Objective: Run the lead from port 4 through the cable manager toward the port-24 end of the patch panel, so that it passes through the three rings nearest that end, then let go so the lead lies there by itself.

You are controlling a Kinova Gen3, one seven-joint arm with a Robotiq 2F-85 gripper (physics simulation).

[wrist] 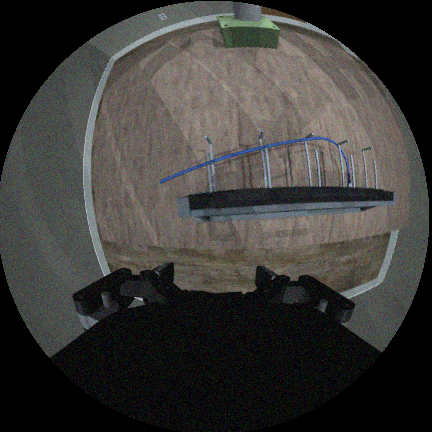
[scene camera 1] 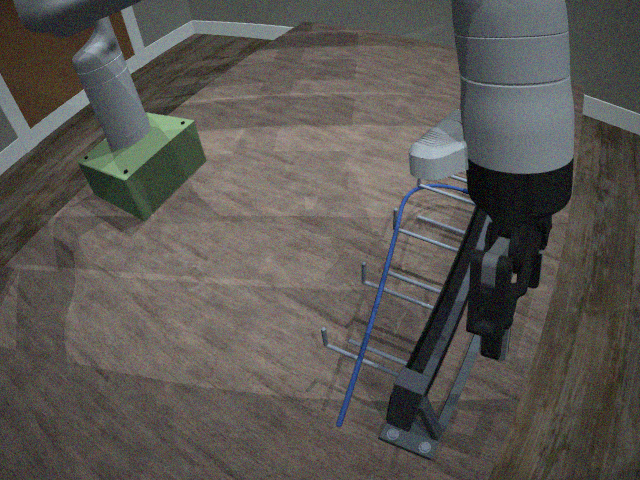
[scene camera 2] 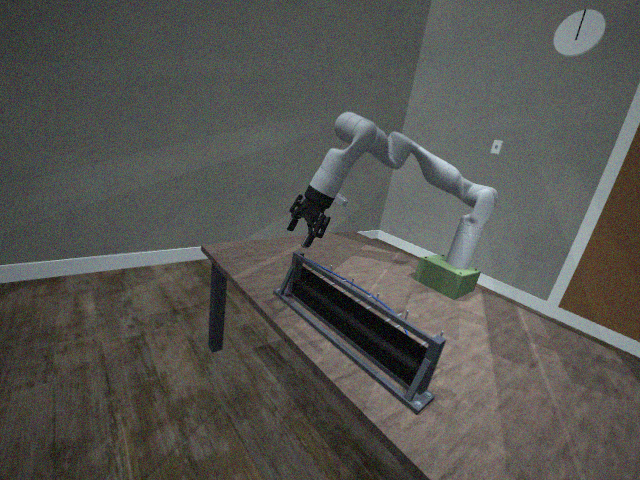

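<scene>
The blue lead (scene camera 1: pixel 373 312) (scene camera 2: pixel 382 303) (wrist: pixel 240 153) leaves the patch panel (scene camera 1: pixel 448 304) (scene camera 2: pixel 356 320) (wrist: pixel 290 199) toward its far end in scene camera 1, bends, and runs along the cable manager. It crosses the nearest ring (scene camera 1: pixel 324 336) and second ring (scene camera 1: pixel 363 273) between their upright tips and the panel. At the third ring (scene camera 1: pixel 395 219) it overlaps the upright tip; inside or outside is unclear. Its free end extends beyond the nearest ring. My gripper (scene camera 1: pixel 491 347) (scene camera 2: pixel 299 236) (wrist: pixel 214 274) is open and empty, above and apart from the lead. Port numbers are unreadable.
The green robot base (scene camera 1: pixel 155 170) (scene camera 2: pixel 447 279) (wrist: pixel 250 35) stands across the table from the panel. The table edge (scene camera 2: pixel 289 335) runs beside the panel's foot. My arm hides the panel's far end in scene camera 1.
</scene>
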